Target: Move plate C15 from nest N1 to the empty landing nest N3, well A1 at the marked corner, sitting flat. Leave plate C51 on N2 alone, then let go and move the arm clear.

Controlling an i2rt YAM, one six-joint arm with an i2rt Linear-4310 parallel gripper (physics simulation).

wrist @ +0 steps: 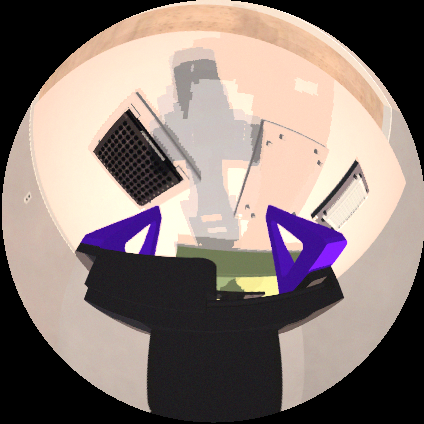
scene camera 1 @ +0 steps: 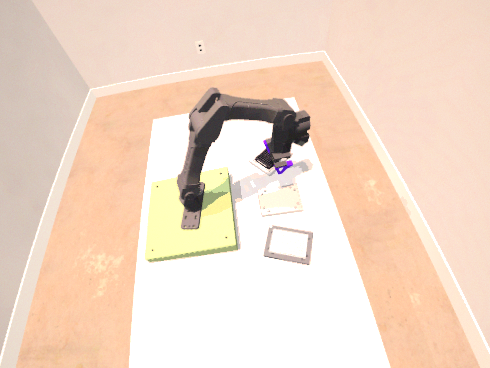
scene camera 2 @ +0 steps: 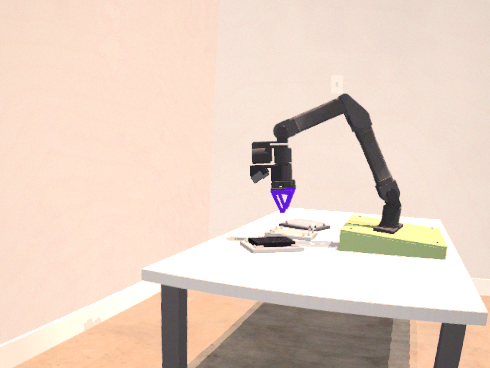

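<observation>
A black well plate (scene camera 1: 263,159) (scene camera 2: 271,242) (wrist: 137,160) lies in a pale nest (scene camera 2: 275,248) (wrist: 112,124). A white plate (scene camera 1: 289,243) (scene camera 2: 305,223) (wrist: 347,202) lies in a dark nest (scene camera 1: 285,258) at the other end of the row. Between them is an empty pale nest (scene camera 1: 280,200) (scene camera 2: 291,233) (wrist: 285,170) with small corner pegs. The plate and nest labels and the A1 marks cannot be read. My gripper (scene camera 1: 275,157) (scene camera 2: 283,211) (wrist: 213,210) is open and empty, above the table near the black plate, which shows left of the fingers in the wrist view.
The arm stands on a green base block (scene camera 1: 215,235) (scene camera 2: 390,245) beside the nests. The white table (scene camera 1: 250,310) (scene camera 2: 310,277) carries everything. The arm's shadow falls between the black plate and the empty nest. Walls stand beyond the table.
</observation>
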